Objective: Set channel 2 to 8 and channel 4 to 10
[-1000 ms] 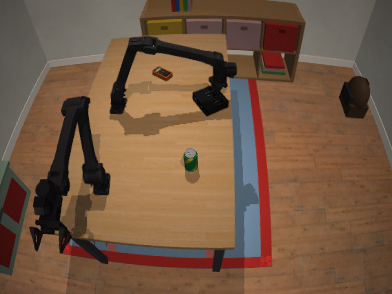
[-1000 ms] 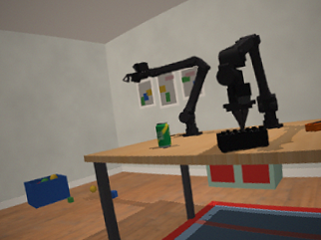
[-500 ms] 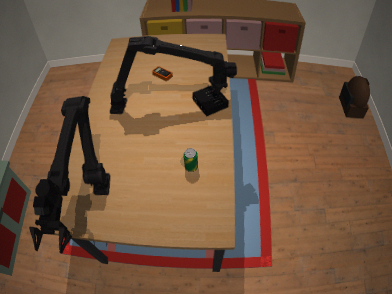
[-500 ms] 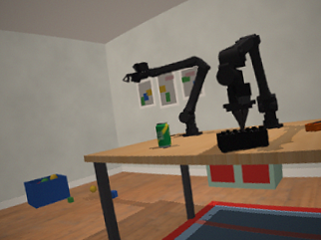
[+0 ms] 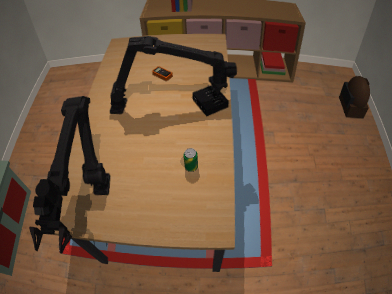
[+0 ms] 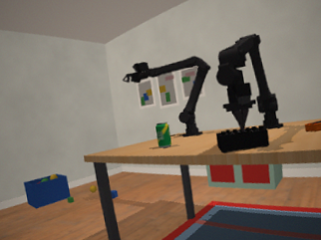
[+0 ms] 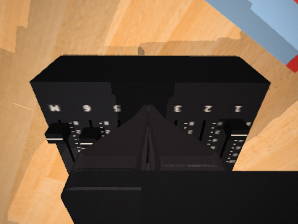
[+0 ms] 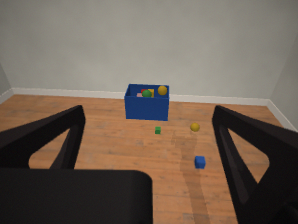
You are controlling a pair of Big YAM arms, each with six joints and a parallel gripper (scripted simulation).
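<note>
Right now the channel 4 cap is 2 cm behind my left hand and 1 cm to the right of it. Round my left hand: channel 3 knob (2 cm behind, 3 cm to the right); then channel 2 knob (2 cm behind, 6 cm to the right).
</note>
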